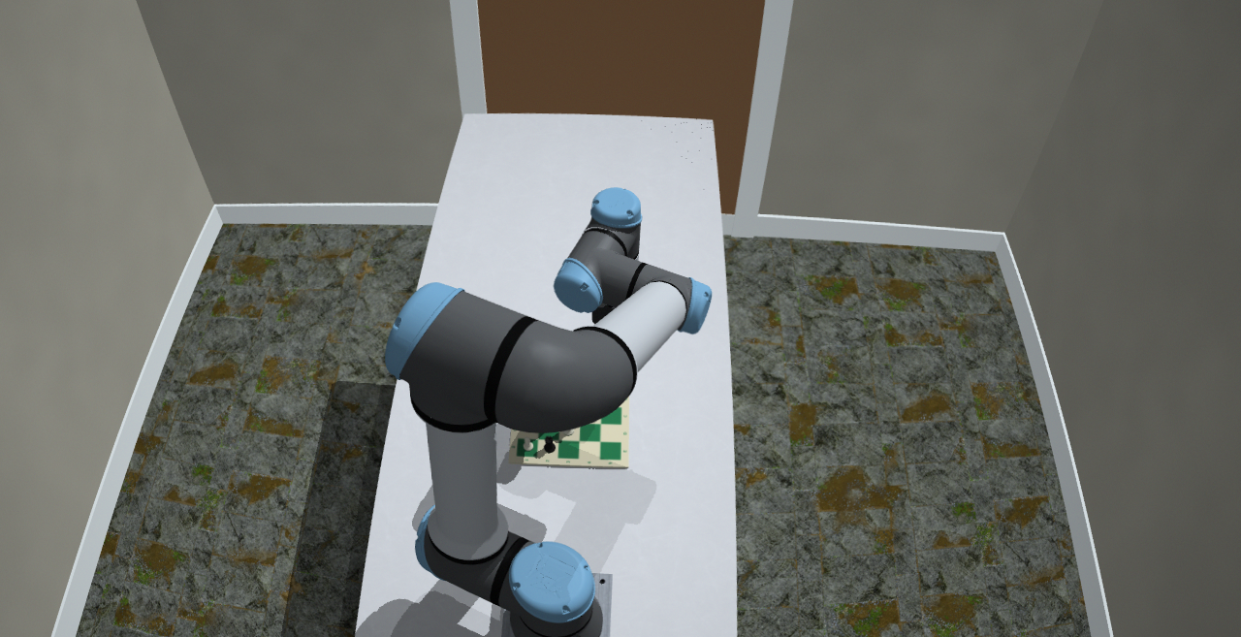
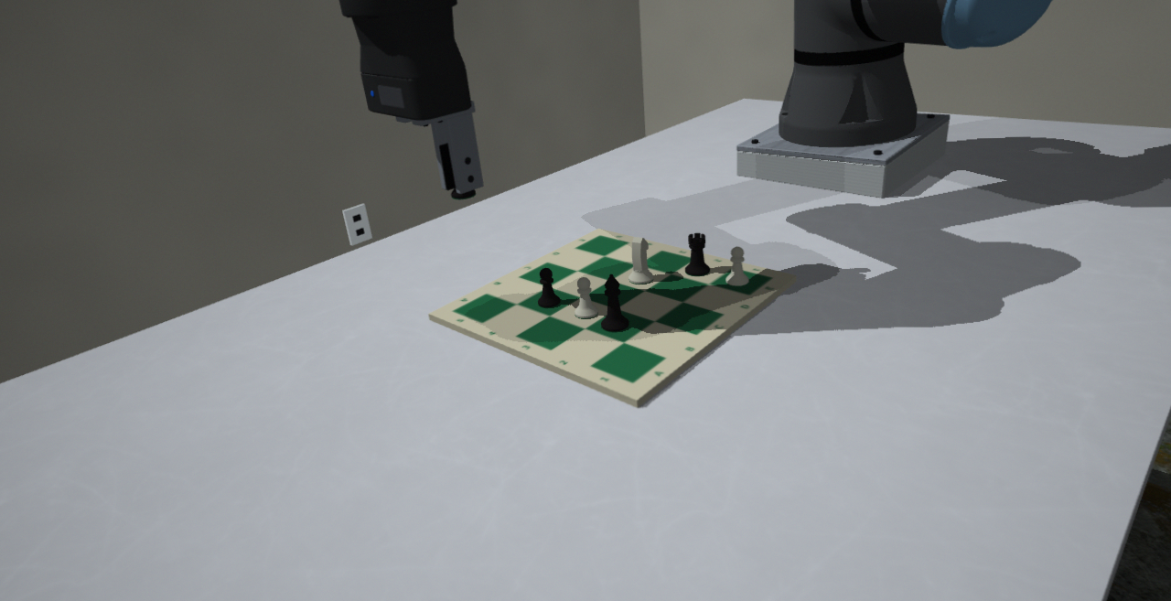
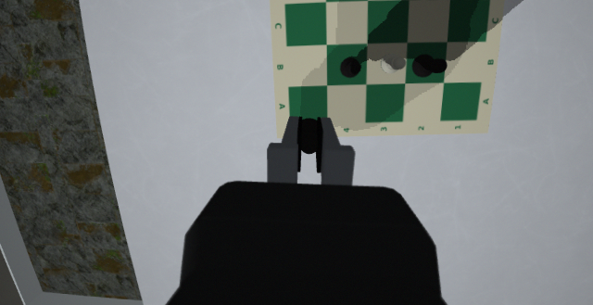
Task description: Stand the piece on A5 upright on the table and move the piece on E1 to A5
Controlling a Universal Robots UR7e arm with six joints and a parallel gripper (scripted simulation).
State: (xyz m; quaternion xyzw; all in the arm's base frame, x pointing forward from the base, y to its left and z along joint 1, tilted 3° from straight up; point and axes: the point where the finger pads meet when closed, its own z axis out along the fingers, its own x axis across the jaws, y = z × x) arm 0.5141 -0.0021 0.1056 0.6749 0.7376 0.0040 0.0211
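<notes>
Right now my hand is 13 cm past the white knight, 11 cm above it and 6 cm to the right of it. From my hand the other things lie so: chessboard 13 cm below, 9 cm behind, 6 cm to the left.
</notes>
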